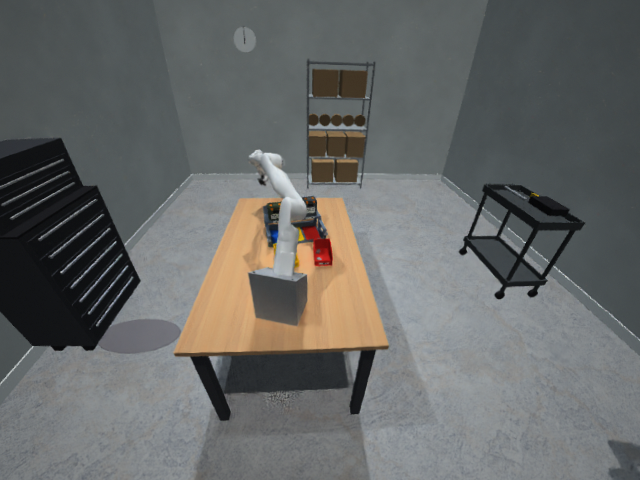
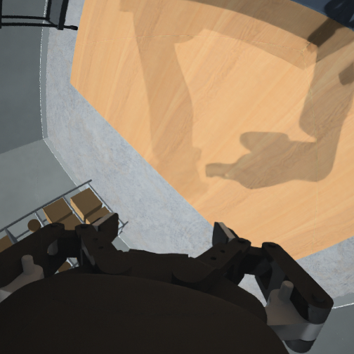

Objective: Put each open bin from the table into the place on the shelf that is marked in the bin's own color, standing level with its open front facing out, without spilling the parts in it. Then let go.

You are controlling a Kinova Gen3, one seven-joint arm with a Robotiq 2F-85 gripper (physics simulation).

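Frame: origin at the arm's base, x down, y left, z ahead, level; centimetres.
Where they show: gripper, fingertip midpoint: (image 1: pixel 269 181); arm's base, link origin: (image 1: pixel 283 272).
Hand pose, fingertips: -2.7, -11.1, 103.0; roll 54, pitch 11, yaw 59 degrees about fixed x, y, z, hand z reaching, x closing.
Observation:
Each offset is from my fingertips to the top centre of the thing, as dx, dy, dz. "spot": to the spot under its first point. Level surfaces: height alone.
A red open bin @(spot: +19.9, -21.8, -63.9) (image 1: pixel 323 244) with small parts in it stands on the table @(dx +23.3) (image 1: pixel 341 310) (image 2: pixel 240 90), right of the arm's base. A yellow open bin @(spot: +20.2, -1.9, -73.5) (image 1: pixel 296 259) is mostly hidden behind the arm. The dark blue shelf @(spot: +14.8, +10.3, -47.2) (image 1: pixel 267 231) (image 2: pixel 320 7) stands farther back, partly hidden by the arm. Blue @(spot: +22.6, +5.5, -42.2) (image 1: pixel 274 236), yellow @(spot: +22.6, -11.6, -45.8) (image 1: pixel 300 235) and red @(spot: +22.6, -20.1, -45.6) (image 1: pixel 312 233) patches show on its lower level. My gripper (image 1: pixel 262 180) (image 2: pixel 164 228) is open and empty, high in the air at the shelf's left and away from both bins.
The arm's grey base block (image 1: pixel 278 297) stands on the near part of the table. A black drawer cabinet (image 1: pixel 67 248) is at the left, a black cart (image 1: pixel 560 225) at the right. A wire rack (image 1: pixel 308 113) with boxes stands at the back wall.

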